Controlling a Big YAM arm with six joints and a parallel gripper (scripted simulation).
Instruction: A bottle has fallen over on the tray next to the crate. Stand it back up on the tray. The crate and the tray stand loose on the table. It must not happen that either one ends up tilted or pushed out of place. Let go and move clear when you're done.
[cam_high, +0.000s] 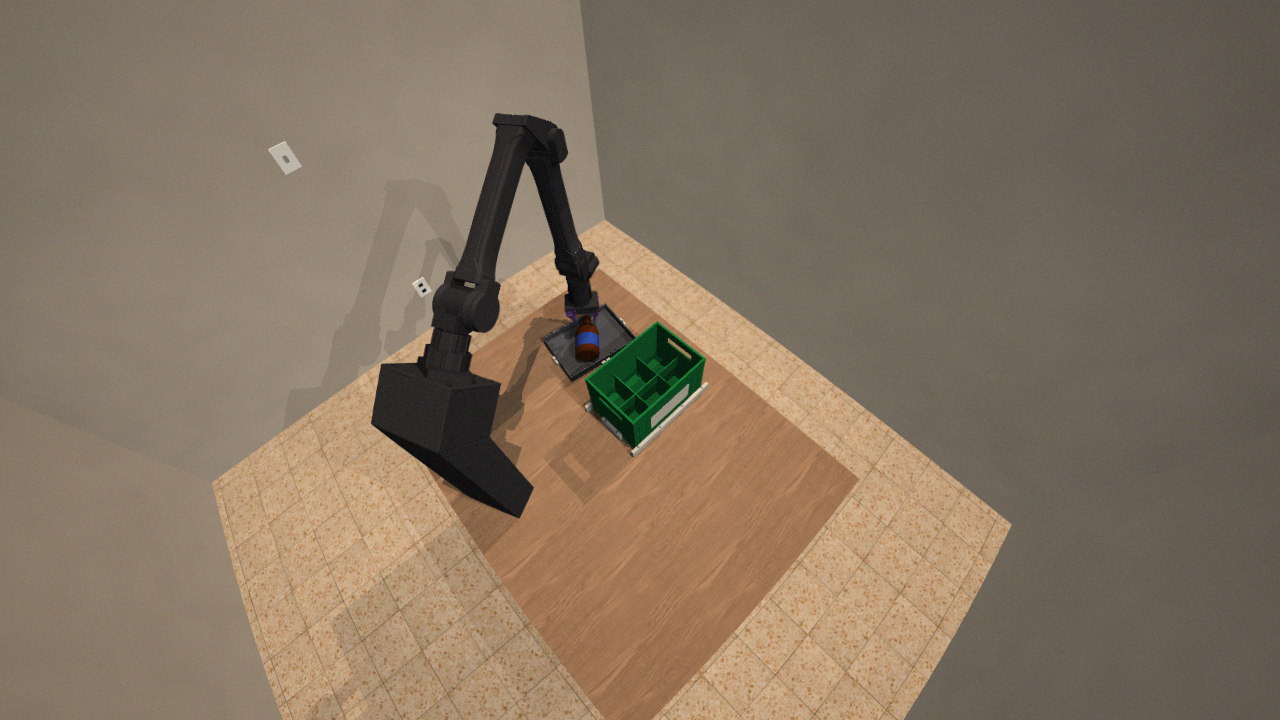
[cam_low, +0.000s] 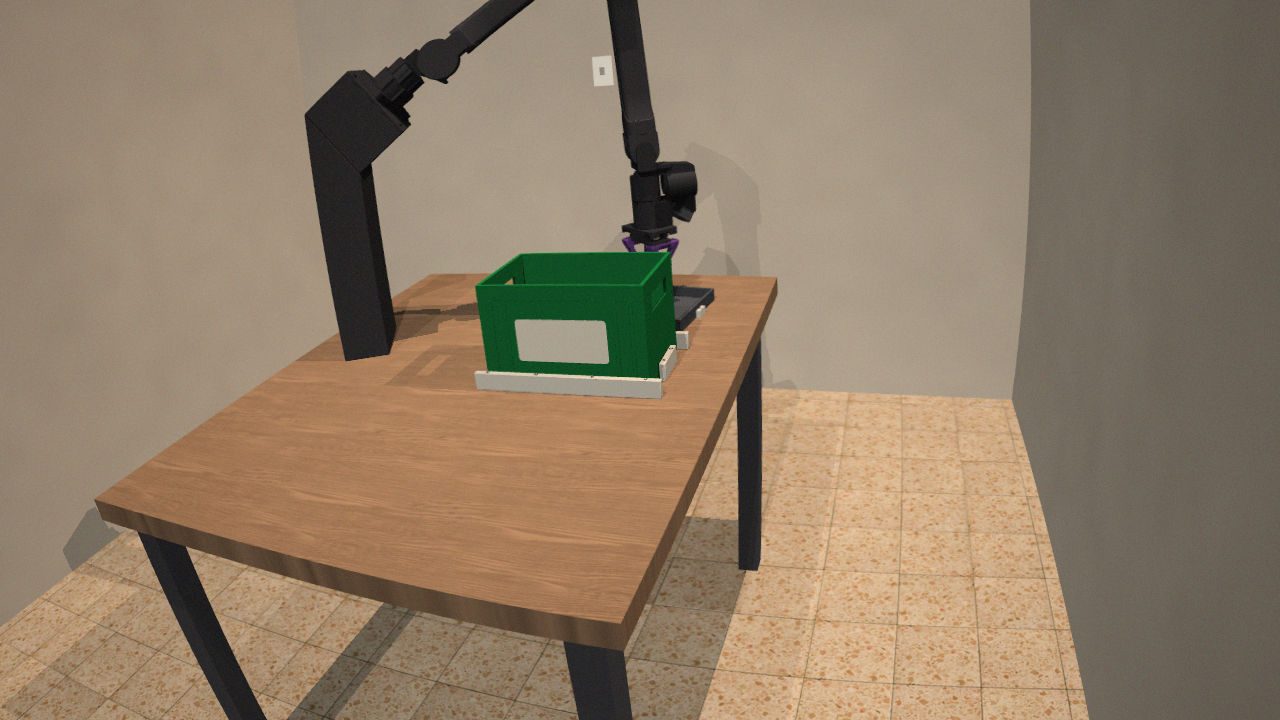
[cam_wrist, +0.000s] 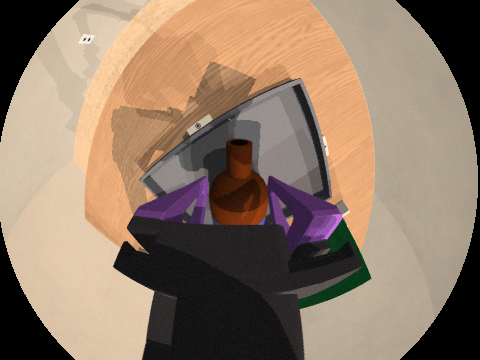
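The brown bottle is 10 mm behind my hand, 40 mm to the right of it and 30 mm below it. From my hand the other things lie so: green crate 110 mm ahead, 300 mm to the right, 10 mm above; then tray 40 mm to the right, 60 mm below.
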